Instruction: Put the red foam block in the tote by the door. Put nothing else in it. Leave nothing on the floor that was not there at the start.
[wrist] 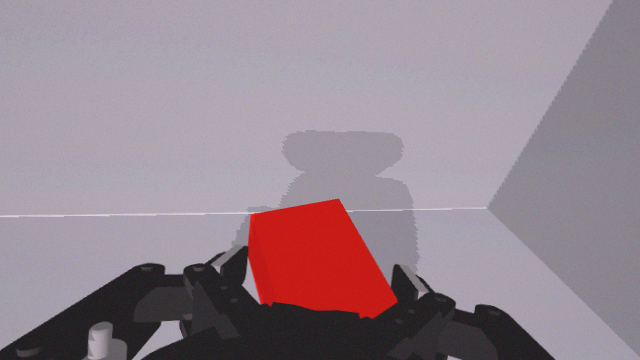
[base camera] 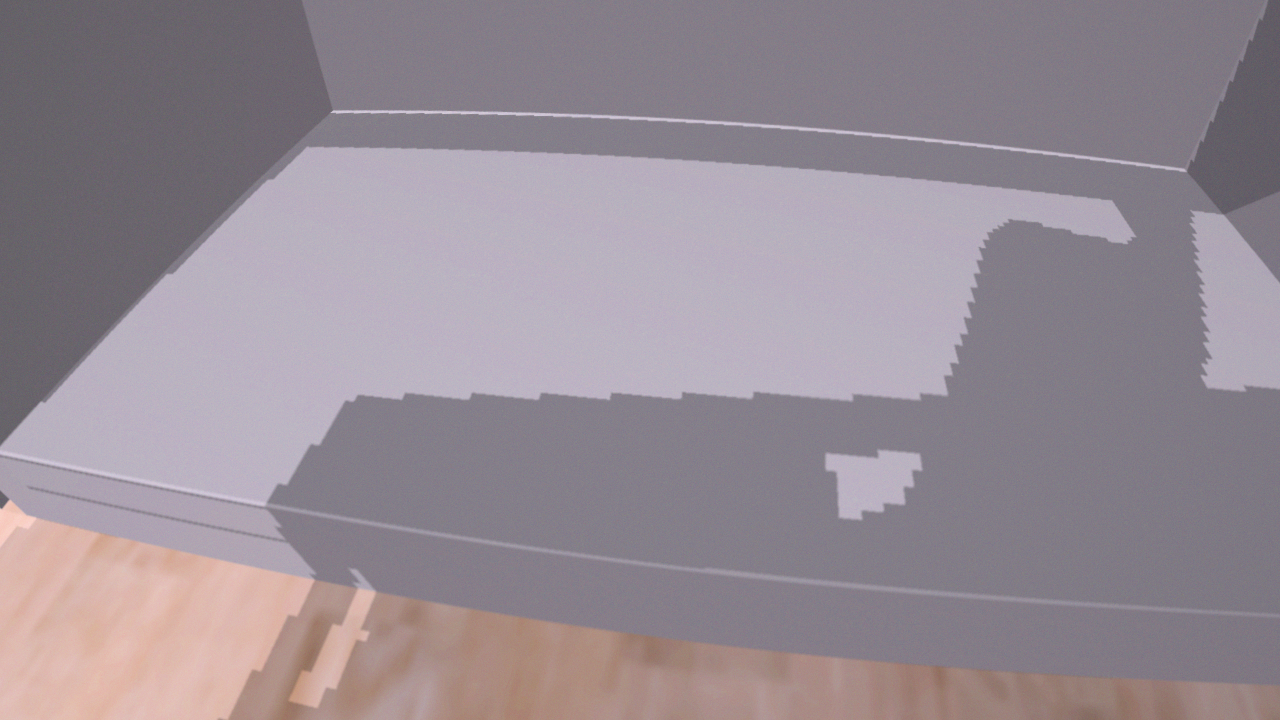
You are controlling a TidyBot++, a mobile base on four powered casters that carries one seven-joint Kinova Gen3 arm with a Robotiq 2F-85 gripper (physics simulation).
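Frame: origin at the arm's base, x right, y ahead, z up, level; metres.
Where they show: gripper, fingertip midpoint: [wrist: 318, 271].
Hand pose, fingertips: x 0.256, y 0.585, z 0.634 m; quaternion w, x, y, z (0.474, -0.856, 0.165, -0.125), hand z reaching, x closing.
After its pixels a point has its place.
The red foam block [wrist: 310, 253] @(x 0.249, y 0.587, z 0.649 m) shows only in the wrist view. It sits tilted between the fingers of my gripper [wrist: 319, 265] @(x 0.256, y 0.585, z 0.634 m), which is open and does not grip it. Its lower edge is hidden behind the gripper body, so I cannot tell what it rests on. Around it are the pale grey inner walls and floor of the tote [wrist: 193, 97] @(x 0.191, y 0.693, z 0.699 m). In the base camera view the tote [base camera: 696, 584] @(x 0.012, y 0.260, z -0.332 m) fills most of the picture, with its near rim low in the frame.
Light wooden floor [base camera: 122, 633] @(x -0.315, y 0.248, z -0.396 m) lies in front of the tote's near wall. A side wall of the tote [wrist: 533, 218] @(x 0.487, y 0.602, z 0.622 m) rises close on the right in the wrist view, and another [base camera: 132, 179] @(x -0.373, y 0.507, z -0.249 m) stands on the left in the base view.
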